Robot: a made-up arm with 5 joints. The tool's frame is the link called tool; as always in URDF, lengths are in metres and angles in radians. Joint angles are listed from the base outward.
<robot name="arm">
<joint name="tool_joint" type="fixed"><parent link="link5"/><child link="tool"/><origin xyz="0.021 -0.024 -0.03" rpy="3.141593 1.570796 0"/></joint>
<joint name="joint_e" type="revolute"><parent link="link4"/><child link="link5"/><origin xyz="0.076 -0.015 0.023" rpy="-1.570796 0 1.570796"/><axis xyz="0 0 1"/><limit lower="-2.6" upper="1.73"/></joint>
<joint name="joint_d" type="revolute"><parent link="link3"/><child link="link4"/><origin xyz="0.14 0.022 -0.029" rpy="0 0 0"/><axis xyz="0 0 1"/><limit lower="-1.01" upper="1.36"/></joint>
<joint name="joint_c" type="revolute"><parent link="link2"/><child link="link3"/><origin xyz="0.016 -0.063 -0.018" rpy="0 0 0"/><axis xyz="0 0 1"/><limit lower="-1.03" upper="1.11"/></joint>
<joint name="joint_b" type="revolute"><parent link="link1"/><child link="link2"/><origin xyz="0.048 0.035 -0.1" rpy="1.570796 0 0"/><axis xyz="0 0 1"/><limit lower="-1.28" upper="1.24"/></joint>
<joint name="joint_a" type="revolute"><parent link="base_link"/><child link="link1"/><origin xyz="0.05 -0.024 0.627" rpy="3.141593 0 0"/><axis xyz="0 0 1"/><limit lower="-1.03" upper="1.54"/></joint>
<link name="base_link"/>
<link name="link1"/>
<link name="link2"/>
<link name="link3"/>
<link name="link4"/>
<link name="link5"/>
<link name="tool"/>
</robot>
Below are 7 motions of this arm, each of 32 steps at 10 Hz.
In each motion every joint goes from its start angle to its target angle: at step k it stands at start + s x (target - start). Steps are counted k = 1, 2, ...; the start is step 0. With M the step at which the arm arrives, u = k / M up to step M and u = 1 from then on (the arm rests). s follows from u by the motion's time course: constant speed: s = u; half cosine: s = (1 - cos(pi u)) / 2; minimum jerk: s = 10 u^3 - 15 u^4 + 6 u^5.
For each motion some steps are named. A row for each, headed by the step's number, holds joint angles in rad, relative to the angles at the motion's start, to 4 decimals.
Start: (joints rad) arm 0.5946 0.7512 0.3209 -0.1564 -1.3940
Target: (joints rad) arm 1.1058 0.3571 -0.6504 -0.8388 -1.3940
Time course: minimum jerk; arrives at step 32
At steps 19, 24, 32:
19: 0.3434 -0.2647 -0.6524 -0.4584 0.0000
24: 0.4583 -0.3533 -0.8708 -0.6118 0.0000
32: 0.5112 -0.3941 -0.9713 -0.6824 0.0000

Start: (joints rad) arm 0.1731 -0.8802 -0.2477 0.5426 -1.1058
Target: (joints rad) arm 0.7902 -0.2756 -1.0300 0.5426 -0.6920
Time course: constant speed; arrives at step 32
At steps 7, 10, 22, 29, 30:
7: 0.1350 0.1323 -0.1711 0.0000 0.0905
10: 0.1928 0.1889 -0.2445 0.0000 0.1293
22: 0.4243 0.4157 -0.5378 0.0000 0.2845
29: 0.5592 0.5479 -0.7090 0.0000 0.3750
30: 0.5785 0.5668 -0.7334 0.0000 0.3879

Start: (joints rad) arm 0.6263 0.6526 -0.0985 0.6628 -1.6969
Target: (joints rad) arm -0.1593 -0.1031 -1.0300 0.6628 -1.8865
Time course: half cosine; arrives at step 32
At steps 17, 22, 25, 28, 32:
17: -0.4313 -0.4149 -0.5114 0.0000 -0.1041
22: -0.6110 -0.5878 -0.7245 0.0000 -0.1475
25: -0.6964 -0.6699 -0.8258 0.0000 -0.1681
28: -0.7557 -0.7269 -0.8960 0.0000 -0.1824
32: -0.7856 -0.7557 -0.9315 0.0000 -0.1896

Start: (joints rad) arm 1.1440 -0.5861 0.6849 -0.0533 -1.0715
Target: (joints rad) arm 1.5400 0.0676 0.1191 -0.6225 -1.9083
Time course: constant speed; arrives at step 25
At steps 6, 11, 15, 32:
6: 0.0950 0.1569 -0.1358 -0.1366 -0.2008
11: 0.1742 0.2876 -0.2490 -0.2504 -0.3682
15: 0.2376 0.3922 -0.3395 -0.3415 -0.5021
32: 0.3960 0.6537 -0.5658 -0.5692 -0.8368

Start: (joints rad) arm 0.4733 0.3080 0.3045 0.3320 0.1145
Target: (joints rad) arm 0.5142 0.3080 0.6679 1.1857 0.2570
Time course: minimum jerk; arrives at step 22
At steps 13, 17, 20, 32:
13: 0.0273 0.0000 0.2423 0.5692 0.0950
17: 0.0376 0.0000 0.3340 0.7845 0.1310
20: 0.0406 0.0000 0.3610 0.8481 0.1416
32: 0.0409 0.0000 0.3634 0.8537 0.1425

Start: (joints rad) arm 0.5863 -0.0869 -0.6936 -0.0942 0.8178
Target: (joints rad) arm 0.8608 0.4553 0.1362 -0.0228 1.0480
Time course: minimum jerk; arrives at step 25
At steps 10, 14, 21, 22, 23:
10: 0.0871 0.1721 0.2634 0.0227 0.0731
14: 0.1678 0.3315 0.5074 0.0437 0.1407
21: 0.2658 0.5250 0.8034 0.0691 0.2229
22: 0.2706 0.5344 0.8179 0.0704 0.2269
23: 0.2733 0.5397 0.8260 0.0711 0.2292

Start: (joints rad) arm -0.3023 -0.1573 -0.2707 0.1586 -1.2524
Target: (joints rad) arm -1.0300 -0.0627 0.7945 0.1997 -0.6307
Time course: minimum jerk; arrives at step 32
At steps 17, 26, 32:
17: -0.4064 0.0528 0.5949 0.0230 0.3472
26: -0.6922 0.0900 1.0133 0.0391 0.5914
32: -0.7277 0.0946 1.0652 0.0411 0.6217

